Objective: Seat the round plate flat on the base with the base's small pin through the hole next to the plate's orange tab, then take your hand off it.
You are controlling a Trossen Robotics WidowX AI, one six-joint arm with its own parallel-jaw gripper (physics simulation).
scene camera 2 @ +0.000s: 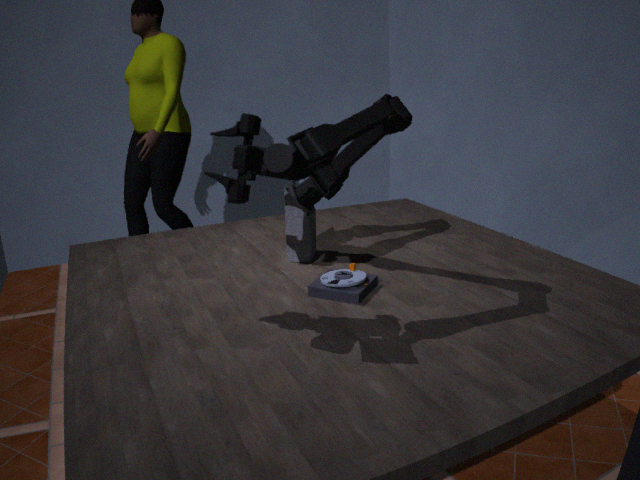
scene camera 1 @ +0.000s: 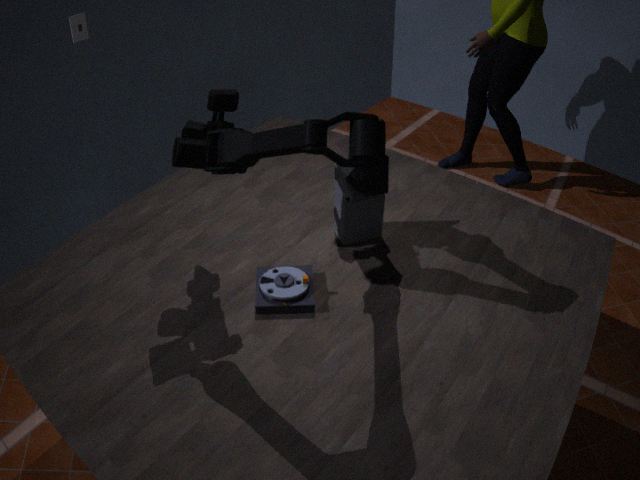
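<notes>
The round light-grey plate lies on top of the square dark base and looks about level. Its orange tab is on the right in scene camera 1 and at the far edge in scene camera 2. A dark hole shows beside the tab; whether the small pin is through it is too small to tell. The base's raised centre shows in the plate's middle. My gripper is open and empty, high above the table and well apart from the plate.
The arm's light-coloured pedestal stands on the wooden table behind the base. Arm shadows fall across the table. A person in a yellow top stands beyond the table, near the wall.
</notes>
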